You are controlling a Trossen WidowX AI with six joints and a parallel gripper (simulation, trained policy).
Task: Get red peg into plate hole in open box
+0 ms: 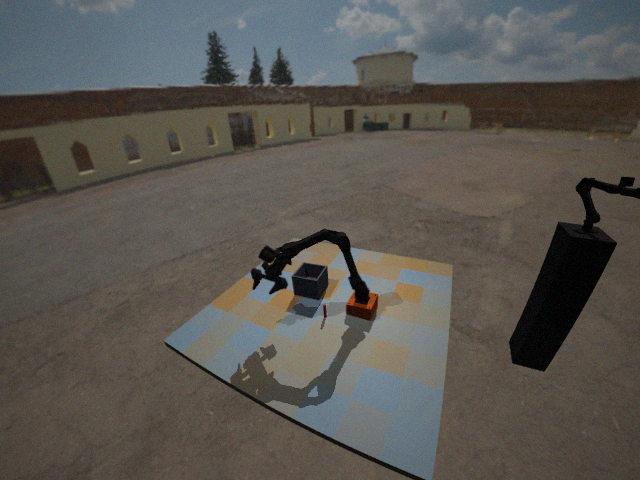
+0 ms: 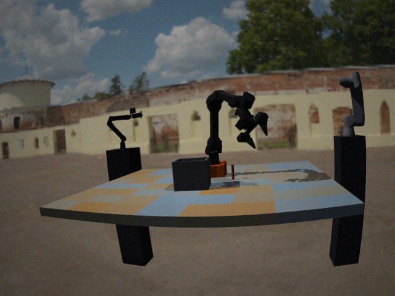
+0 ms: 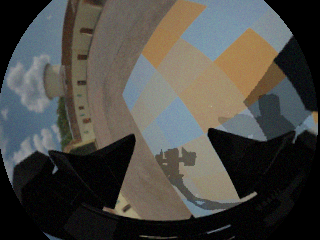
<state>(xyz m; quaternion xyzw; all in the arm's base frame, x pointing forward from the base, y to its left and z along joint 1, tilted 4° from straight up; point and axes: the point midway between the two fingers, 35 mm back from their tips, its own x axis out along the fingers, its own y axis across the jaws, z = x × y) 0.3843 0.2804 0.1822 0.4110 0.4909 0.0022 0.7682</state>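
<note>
The red peg is 250 mm behind my gripper tip, 170 mm to the right of it and 170 mm below it. From my gripper tip the other things lie so: grey plate: 340 mm to the right, 160 mm below, 70 mm behind.
</note>
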